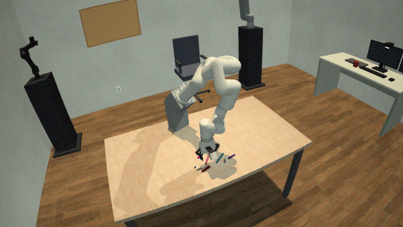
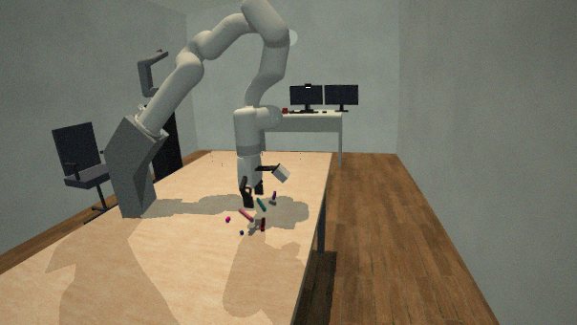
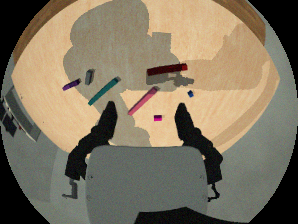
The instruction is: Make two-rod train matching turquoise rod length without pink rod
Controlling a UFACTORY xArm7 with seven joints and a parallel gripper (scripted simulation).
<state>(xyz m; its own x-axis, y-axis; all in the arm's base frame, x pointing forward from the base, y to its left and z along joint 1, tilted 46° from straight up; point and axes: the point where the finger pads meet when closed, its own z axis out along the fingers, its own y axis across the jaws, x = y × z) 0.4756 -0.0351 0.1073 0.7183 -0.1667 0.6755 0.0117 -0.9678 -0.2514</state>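
My hand is 12 cm to the right of the grey rod, 7 cm above it and 2 cm short of it. The rest, counted from my hand: pink rod 7 cm below, 4 cm behind, 1 cm to the left; then tiny blue rod 9 cm to the right, 7 cm below, 1 cm behind; then red rod 7 cm below, 4 cm ahead, 3 cm to the right.
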